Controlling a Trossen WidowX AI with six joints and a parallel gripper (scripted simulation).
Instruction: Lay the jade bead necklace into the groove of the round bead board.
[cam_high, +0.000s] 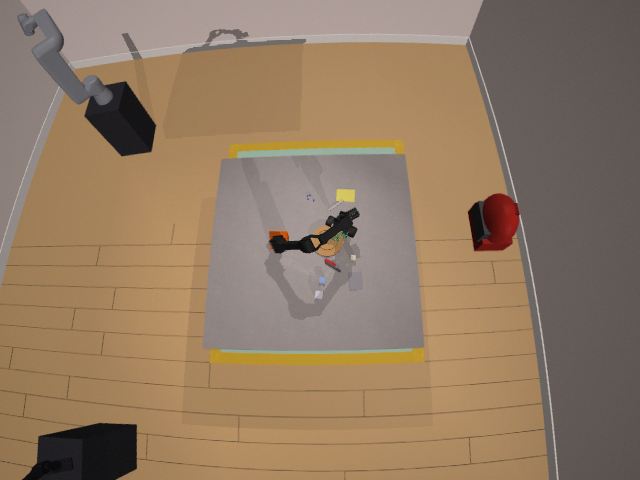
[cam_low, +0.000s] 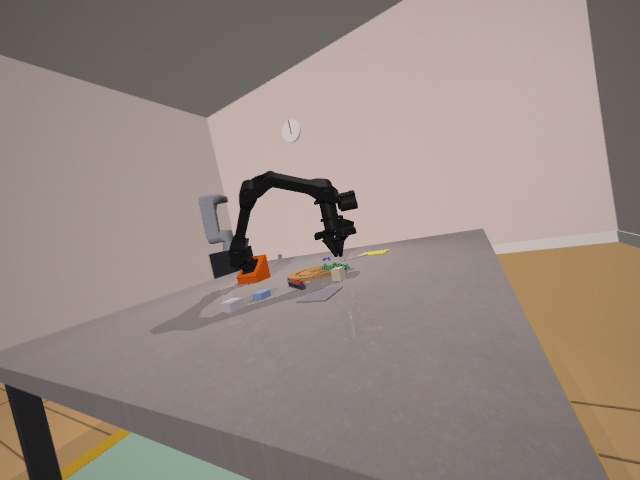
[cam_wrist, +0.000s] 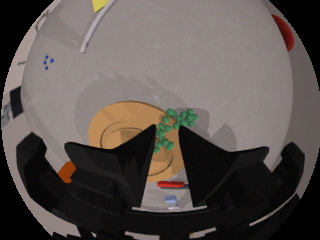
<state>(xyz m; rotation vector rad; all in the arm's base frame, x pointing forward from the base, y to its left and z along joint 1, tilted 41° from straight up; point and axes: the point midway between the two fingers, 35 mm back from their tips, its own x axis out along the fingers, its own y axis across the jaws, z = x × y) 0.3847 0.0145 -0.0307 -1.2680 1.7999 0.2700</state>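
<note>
The round wooden bead board is 9 cm behind my gripper tip, 4 cm to the right of it and 4 cm below it. Also, from my gripper tip: beige cube: 6 cm ahead, 17 cm to the right, 3 cm below; red-handled tool: 8 cm behind, 19 cm to the right, 4 cm below; yellow sheet: 6 cm ahead, 27 cm to the left, 4 cm below.
</note>
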